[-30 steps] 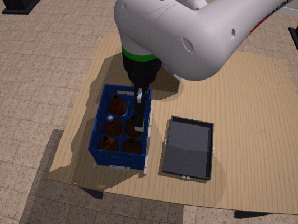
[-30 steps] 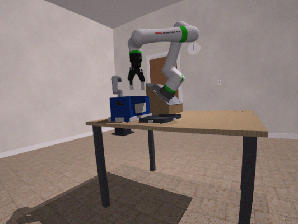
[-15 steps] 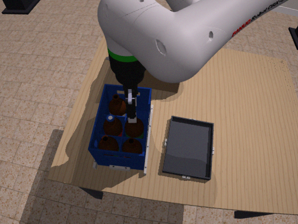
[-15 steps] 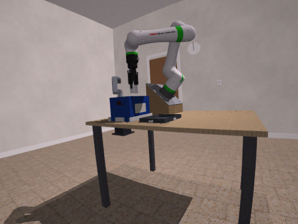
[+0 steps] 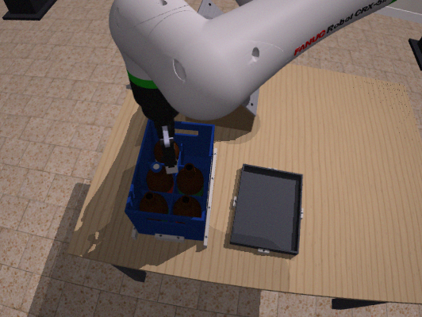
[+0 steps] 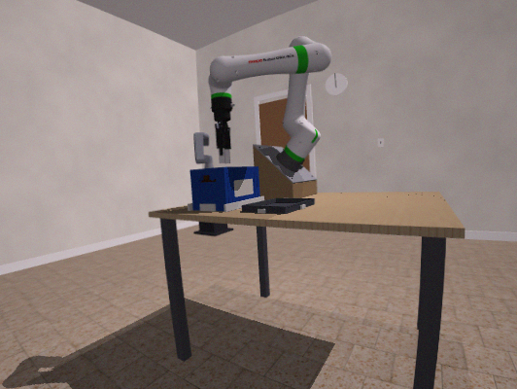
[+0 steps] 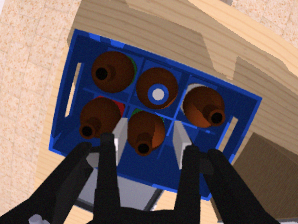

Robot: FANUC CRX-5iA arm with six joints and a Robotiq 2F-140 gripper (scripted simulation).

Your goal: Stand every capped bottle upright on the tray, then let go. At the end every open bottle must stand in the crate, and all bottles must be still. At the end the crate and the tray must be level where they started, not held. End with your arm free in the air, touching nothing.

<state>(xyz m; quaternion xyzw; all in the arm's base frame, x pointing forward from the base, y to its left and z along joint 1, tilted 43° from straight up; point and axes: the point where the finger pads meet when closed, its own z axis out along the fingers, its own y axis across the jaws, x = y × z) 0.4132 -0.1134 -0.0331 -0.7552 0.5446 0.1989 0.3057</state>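
My hand is 14 cm above the capped bottle, 4 cm to the left of it and 1 cm short of it. Also, from my hand: dark grey tray: 28 cm to the left, 21 cm below, 1 cm ahead; then blue crate: 14 cm below.
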